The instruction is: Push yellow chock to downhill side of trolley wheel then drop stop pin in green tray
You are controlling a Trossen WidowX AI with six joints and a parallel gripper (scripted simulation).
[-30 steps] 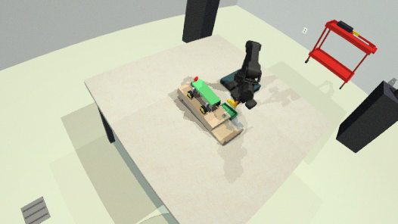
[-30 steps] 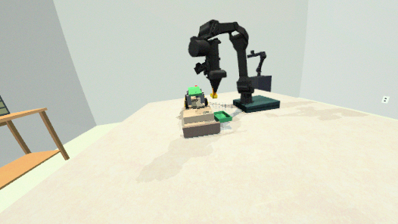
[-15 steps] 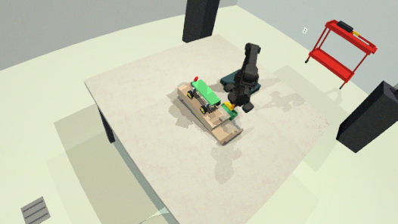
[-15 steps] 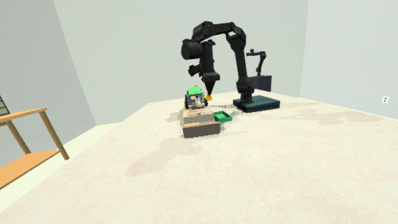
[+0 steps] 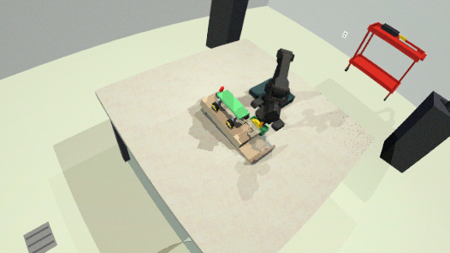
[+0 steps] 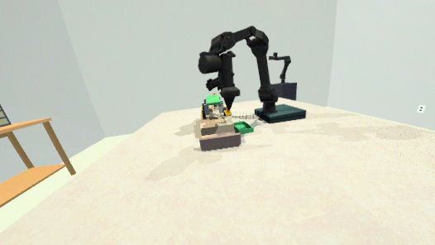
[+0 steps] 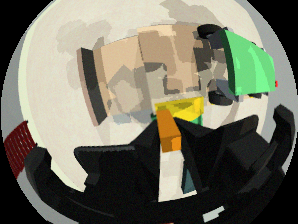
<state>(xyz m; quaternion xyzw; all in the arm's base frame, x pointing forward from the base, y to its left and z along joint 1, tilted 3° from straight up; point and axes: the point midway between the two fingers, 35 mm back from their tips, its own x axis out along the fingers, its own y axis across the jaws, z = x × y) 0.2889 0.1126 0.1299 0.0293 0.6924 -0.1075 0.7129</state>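
My gripper tip is now 290 mm to the left of the red-headed stop pin, 20 mm past it and 10 mm below it. Also, from my gripper tip: yellow chock (20 mm to the right, 10 mm below); green tray (130 mm below, 80 mm behind, 40 mm to the right); green-topped trolley (180 mm to the right, 30 mm ahead, 10 mm below).
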